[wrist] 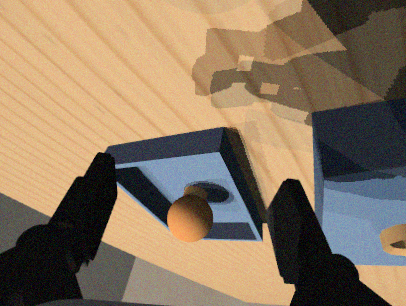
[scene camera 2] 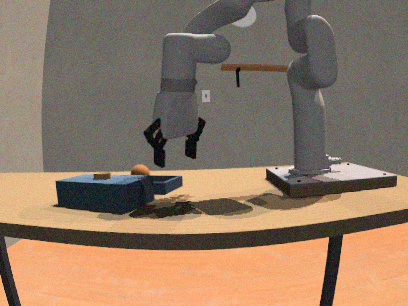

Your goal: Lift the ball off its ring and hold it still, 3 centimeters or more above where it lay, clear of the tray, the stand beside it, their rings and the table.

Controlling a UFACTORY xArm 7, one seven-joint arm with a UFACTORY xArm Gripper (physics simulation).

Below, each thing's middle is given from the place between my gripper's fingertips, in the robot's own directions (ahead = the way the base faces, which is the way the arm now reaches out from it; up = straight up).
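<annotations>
There is a blue stand [scene camera 2: 122, 193], 120 mm to the left of my hand, 130 mm ahead of it and 40 mm below it. The blue tray [wrist: 155, 172] sits 80 mm to the right of my hand and 120 mm ahead of it, 60 mm below it. As for the orange ball [wrist: 190, 218], I find it 120 mm ahead of my hand and 80 mm to the right of it, 40 mm below it.
</annotations>
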